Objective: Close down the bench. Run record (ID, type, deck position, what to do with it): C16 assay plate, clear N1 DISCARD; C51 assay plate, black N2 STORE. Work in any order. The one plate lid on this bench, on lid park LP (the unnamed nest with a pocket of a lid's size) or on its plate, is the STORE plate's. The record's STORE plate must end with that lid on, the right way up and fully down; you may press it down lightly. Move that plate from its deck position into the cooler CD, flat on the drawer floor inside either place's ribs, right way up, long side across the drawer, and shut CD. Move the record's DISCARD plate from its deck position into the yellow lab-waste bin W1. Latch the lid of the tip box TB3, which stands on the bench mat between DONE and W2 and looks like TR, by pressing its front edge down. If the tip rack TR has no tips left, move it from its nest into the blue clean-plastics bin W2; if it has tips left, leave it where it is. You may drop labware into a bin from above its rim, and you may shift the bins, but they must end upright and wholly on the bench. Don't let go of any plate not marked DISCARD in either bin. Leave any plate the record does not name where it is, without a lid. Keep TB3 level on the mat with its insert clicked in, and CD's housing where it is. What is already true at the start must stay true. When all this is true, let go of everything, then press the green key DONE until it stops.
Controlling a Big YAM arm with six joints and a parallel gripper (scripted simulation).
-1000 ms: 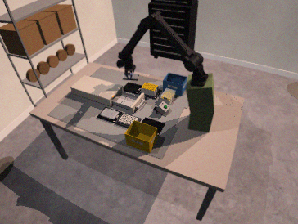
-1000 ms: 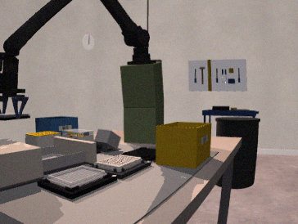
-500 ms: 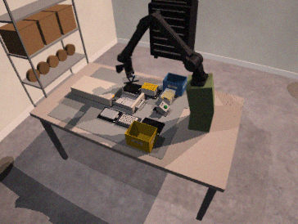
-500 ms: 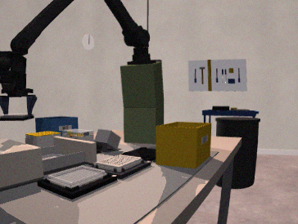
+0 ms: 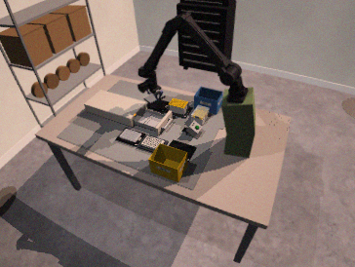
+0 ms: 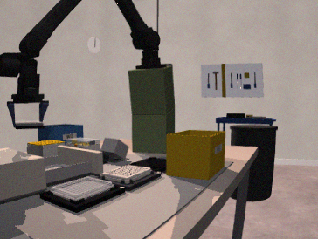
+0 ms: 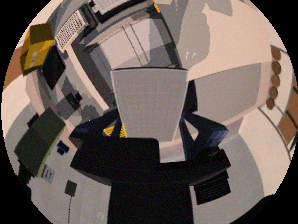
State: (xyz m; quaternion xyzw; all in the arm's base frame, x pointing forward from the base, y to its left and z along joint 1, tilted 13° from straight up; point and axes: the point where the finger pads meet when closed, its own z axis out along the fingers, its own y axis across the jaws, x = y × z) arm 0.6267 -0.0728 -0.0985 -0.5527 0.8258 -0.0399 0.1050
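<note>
The cooler drawer is 1 cm behind my hand, 10 cm to the left of it and 12 cm below it. Also, from my hand: black plate: right at my hand; then black nest N2: 4 cm ahead, 9 cm to the right, 14 cm below; then clear plate lid: right at my hand.
</note>
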